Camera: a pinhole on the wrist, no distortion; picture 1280 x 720 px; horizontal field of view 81.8 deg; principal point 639.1 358.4 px. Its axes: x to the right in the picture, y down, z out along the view. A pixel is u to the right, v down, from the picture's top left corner.
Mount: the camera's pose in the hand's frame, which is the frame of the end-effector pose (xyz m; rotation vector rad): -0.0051 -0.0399 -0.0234 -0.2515 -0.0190 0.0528
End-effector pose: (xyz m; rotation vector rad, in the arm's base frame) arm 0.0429 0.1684 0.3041 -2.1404 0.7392 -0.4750
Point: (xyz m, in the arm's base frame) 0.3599 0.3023 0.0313
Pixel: 882.1 291.2
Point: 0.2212 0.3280 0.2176
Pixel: 732.1 59.8
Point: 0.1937 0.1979 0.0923
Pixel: 888.3 542.8
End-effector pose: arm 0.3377 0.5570 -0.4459 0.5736 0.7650 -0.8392
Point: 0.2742 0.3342 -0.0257
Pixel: 156.1 55.4
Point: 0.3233 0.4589 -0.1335
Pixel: 110.8 257.3
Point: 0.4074 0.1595 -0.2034
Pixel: 674.4 20.1
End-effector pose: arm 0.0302 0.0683 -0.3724 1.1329 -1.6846 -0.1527
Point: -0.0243 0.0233 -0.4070
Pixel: 762.4 366.4
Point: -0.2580 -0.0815 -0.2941
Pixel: 1068.6 579.7
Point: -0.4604 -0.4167 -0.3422
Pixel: 1128.5 255.0
